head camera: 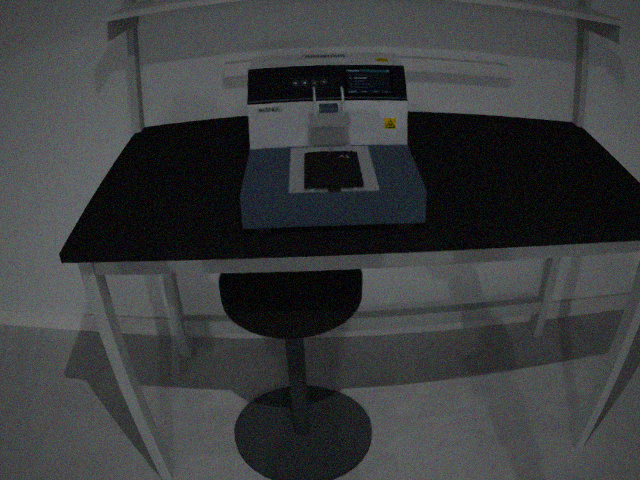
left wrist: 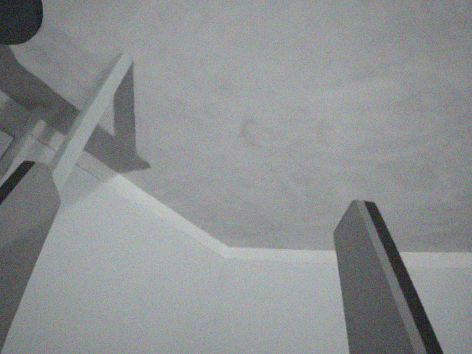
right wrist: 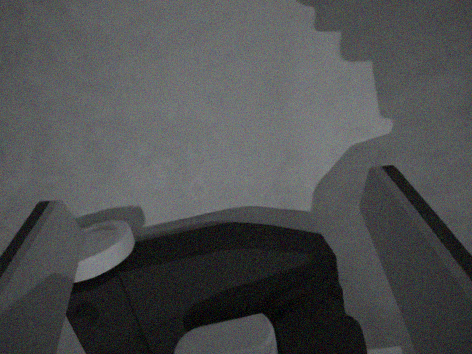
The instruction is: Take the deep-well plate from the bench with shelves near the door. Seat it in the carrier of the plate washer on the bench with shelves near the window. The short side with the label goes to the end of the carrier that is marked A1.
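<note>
A plate washer carrier [head camera: 333,172] is part of the robot's scene, and so are the left gripper [left wrist: 201,200] and the right gripper [right wrist: 218,203].
</note>
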